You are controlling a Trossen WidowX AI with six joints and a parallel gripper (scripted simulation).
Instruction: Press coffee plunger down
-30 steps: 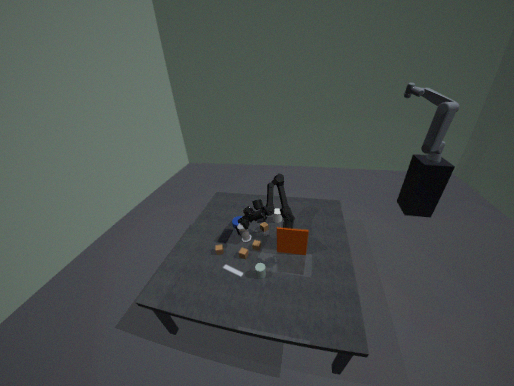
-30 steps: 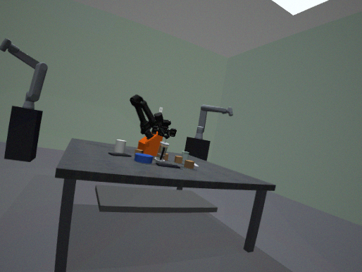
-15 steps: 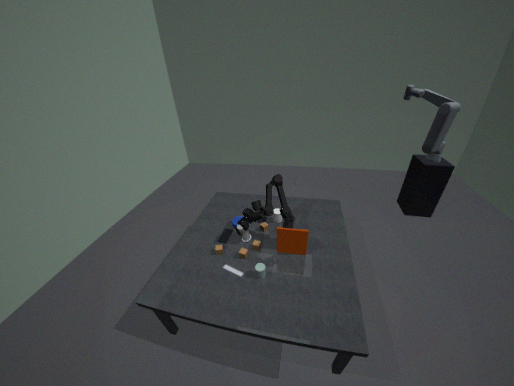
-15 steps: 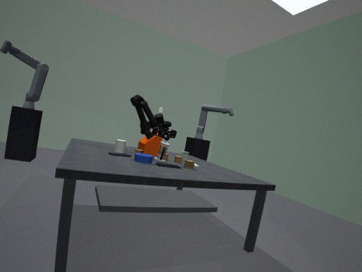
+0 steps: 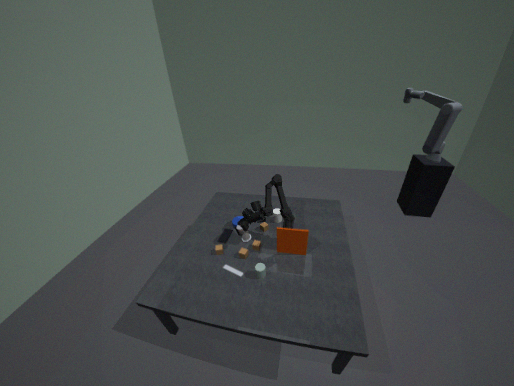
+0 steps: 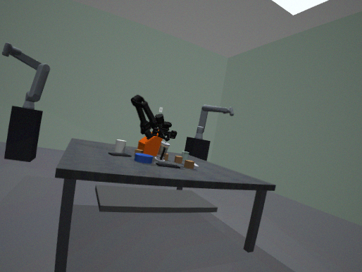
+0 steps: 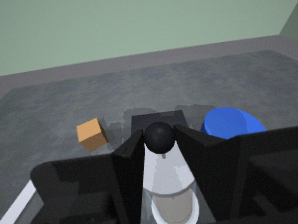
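My gripper tip is now 8 cm above the coffee press, 1 cm to the left of it and 1 cm past it. Round my gripper tip: white strip 29 cm to the left, 17 cm below, 4 cm behind; then blue disc 17 cm to the right, 15 cm below, 7 cm ahead; then pale green cup 28 cm to the left, 23 cm behind, 13 cm below.
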